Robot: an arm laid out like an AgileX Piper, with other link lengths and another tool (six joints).
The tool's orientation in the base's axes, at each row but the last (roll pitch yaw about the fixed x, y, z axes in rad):
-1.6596, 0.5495, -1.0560
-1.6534, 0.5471, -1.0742
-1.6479, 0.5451, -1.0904
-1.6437, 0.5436, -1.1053
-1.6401, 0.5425, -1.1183
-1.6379, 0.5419, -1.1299
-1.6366, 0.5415, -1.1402
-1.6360, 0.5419, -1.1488
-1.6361, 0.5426, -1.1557
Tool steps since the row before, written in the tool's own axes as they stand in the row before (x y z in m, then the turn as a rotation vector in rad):
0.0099, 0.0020, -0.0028, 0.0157, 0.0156, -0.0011
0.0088, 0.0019, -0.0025, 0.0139, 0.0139, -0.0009
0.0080, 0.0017, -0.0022, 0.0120, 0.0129, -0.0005
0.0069, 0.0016, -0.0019, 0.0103, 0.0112, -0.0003
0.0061, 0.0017, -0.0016, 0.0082, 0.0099, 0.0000
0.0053, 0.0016, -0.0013, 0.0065, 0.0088, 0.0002
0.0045, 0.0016, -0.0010, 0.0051, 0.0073, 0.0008
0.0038, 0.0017, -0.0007, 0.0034, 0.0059, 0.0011
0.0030, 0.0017, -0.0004, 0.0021, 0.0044, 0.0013
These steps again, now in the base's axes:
0.0011, -0.0080, -0.0067, 0.0005, -0.0059, -0.0214
0.0008, -0.0071, -0.0060, 0.0004, -0.0051, -0.0190
0.0007, -0.0064, -0.0055, 0.0003, -0.0039, -0.0172
0.0005, -0.0055, -0.0048, 0.0004, -0.0032, -0.0149
0.0004, -0.0047, -0.0045, 0.0002, -0.0020, -0.0127
0.0003, -0.0040, -0.0040, 0.0001, -0.0011, -0.0109
0.0003, -0.0032, -0.0036, 0.0005, -0.0004, -0.0089
0.0002, -0.0025, -0.0034, 0.0006, 0.0004, -0.0069
0.0002, -0.0018, -0.0030, 0.0007, 0.0009, -0.0049

